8 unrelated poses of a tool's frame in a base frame.
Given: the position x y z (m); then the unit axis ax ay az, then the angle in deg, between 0 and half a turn.
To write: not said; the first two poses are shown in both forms.
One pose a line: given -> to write
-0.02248 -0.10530 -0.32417 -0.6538 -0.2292 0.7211 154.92 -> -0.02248 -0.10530 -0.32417 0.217 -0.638 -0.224 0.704
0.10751 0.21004 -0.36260 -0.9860 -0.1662 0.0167 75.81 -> 0.10751 0.21004 -0.36260 0.789 -0.606 -0.102 0.010
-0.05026 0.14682 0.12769 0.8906 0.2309 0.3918 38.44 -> -0.05026 0.14682 0.12769 0.944 0.293 0.076 0.129
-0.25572 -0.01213 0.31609 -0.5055 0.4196 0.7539 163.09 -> -0.25572 -0.01213 0.31609 0.147 -0.500 0.415 0.746
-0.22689 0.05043 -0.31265 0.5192 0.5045 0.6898 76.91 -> -0.22689 0.05043 -0.31265 0.783 0.323 0.314 0.429
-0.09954 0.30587 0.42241 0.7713 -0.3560 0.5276 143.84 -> -0.09954 0.30587 0.42241 0.310 0.733 -0.338 0.502
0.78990 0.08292 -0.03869 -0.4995 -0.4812 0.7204 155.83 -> 0.78990 0.08292 -0.03869 0.209 -0.488 -0.471 0.704
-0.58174 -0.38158 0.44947 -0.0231 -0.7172 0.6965 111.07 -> -0.58174 -0.38158 0.44947 0.566 -0.019 -0.591 0.574
